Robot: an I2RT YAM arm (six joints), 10 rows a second.
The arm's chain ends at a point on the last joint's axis. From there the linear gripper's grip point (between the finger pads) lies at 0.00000 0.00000 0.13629 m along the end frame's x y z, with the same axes.
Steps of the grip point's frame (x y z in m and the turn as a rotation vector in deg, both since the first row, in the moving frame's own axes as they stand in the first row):
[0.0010, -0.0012, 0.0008, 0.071, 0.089, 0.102]
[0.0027, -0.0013, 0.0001, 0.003, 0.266, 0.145]
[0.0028, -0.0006, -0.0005, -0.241, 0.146, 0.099]
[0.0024, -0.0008, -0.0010, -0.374, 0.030, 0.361]
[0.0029, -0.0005, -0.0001, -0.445, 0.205, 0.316]
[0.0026, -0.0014, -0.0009, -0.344, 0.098, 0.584]
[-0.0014, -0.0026, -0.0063, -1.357, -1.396, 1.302]
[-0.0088, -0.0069, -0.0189, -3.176, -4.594, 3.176]
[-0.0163, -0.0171, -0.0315, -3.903, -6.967, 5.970]
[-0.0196, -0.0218, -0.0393, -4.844, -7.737, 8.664]
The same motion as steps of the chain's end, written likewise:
[0.0008, -0.0010, 0.0008, 0.071, 0.089, 0.102]
[0.0021, -0.0013, 0.0001, 0.003, 0.266, 0.145]
[0.0025, -0.0012, -0.0005, -0.241, 0.146, 0.099]
[0.0023, -0.0017, -0.0010, -0.374, 0.030, 0.361]
[0.0024, -0.0016, -0.0001, -0.445, 0.205, 0.316]
[0.0024, -0.0022, -0.0009, -0.344, 0.098, 0.584]
[0.0020, -0.0058, -0.0062, -1.357, -1.396, 1.302]
[0.0023, -0.0141, -0.0183, -3.176, -4.594, 3.176]
[0.0007, -0.0255, -0.0302, -3.903, -6.967, 5.970]
[-0.0005, -0.0318, -0.0376, -4.844, -7.737, 8.664]

